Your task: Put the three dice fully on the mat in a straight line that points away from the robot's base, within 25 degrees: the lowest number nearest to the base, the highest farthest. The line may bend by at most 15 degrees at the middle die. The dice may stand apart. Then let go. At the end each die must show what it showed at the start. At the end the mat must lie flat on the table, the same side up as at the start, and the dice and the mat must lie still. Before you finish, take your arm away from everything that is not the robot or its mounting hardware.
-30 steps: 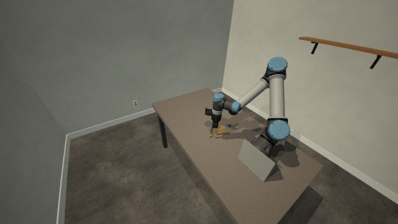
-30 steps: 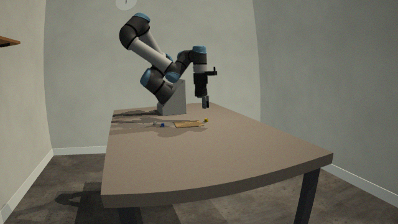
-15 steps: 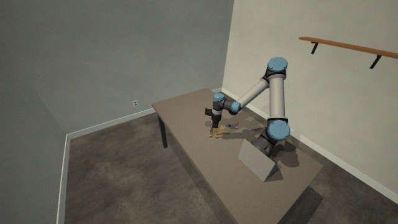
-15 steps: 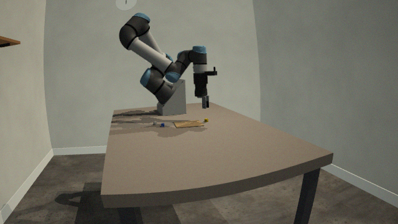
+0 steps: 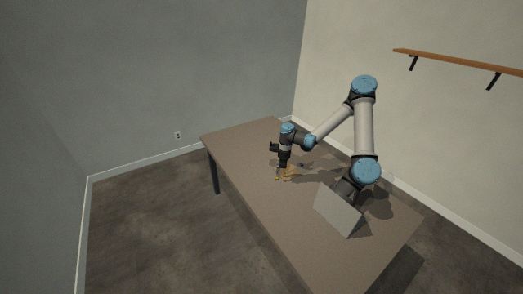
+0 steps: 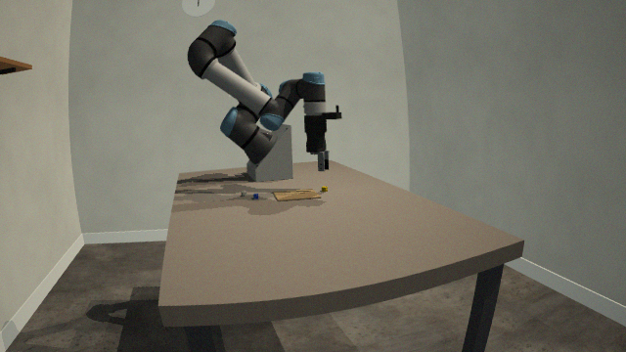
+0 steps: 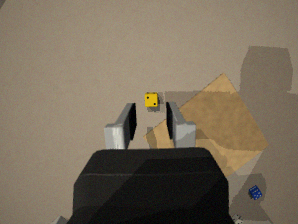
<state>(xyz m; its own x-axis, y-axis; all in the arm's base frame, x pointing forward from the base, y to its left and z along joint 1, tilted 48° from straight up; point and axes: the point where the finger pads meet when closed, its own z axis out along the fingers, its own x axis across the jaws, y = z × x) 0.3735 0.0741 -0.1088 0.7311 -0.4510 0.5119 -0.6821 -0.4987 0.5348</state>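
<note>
The yellow die is 80 mm below my hand. The rest, counted from my hand: tan mat (110 mm to the right, 90 mm below, 20 mm ahead); then white die (270 mm to the right, 80 mm below, 50 mm behind); then blue die (240 mm to the right, 80 mm below, 10 mm ahead).
</note>
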